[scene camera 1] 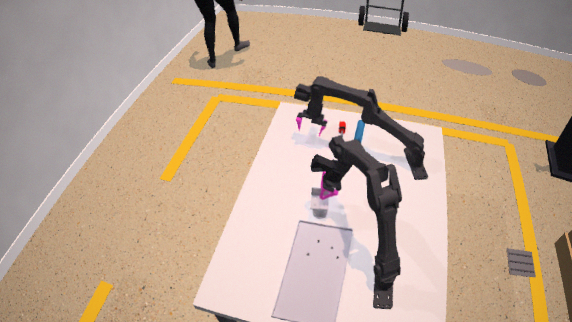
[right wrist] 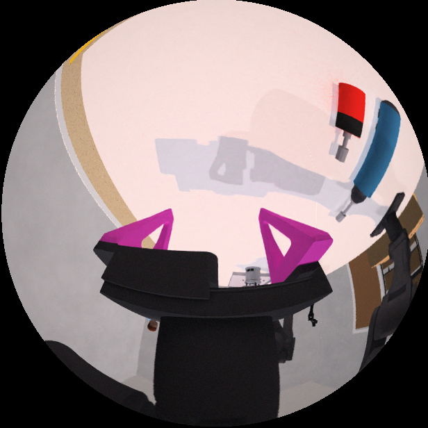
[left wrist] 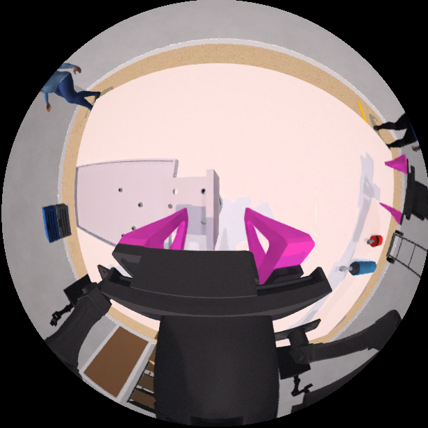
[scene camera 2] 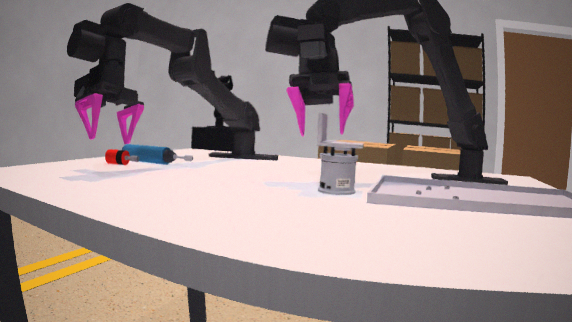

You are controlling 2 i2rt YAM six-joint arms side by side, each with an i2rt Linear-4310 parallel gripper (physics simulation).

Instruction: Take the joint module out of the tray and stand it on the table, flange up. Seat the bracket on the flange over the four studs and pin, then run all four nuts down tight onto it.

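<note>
The grey joint module (scene camera 1: 320, 213) (scene camera 2: 338, 175) (right wrist: 253, 274) stands upright on the table, flange up. The bracket (scene camera 1: 320, 201) (scene camera 2: 345, 145) (left wrist: 190, 186) lies over it, its plate above the flange with a gap where dark studs show. Its upright wall is at the plate's left in scene camera 2. My left gripper (scene camera 1: 328, 194) (scene camera 2: 322, 134) (left wrist: 215, 212) is partly open, its fingers apart on either side of the wall. My right gripper (scene camera 1: 310, 132) (scene camera 2: 109, 140) (right wrist: 215, 212) is wide open and empty above the table. Several nuts (scene camera 1: 318, 241) (scene camera 2: 418, 192) (left wrist: 140, 204) lie in the tray.
The shallow tray (scene camera 1: 305, 295) (scene camera 2: 480, 207) (left wrist: 97, 175) is right of the module in scene camera 2. A red driver (scene camera 1: 342, 127) (scene camera 2: 117, 156) (left wrist: 376, 240) (right wrist: 351, 102) and a blue driver (scene camera 1: 359, 131) (scene camera 2: 150, 154) (left wrist: 363, 268) (right wrist: 382, 150) lie near my right gripper.
</note>
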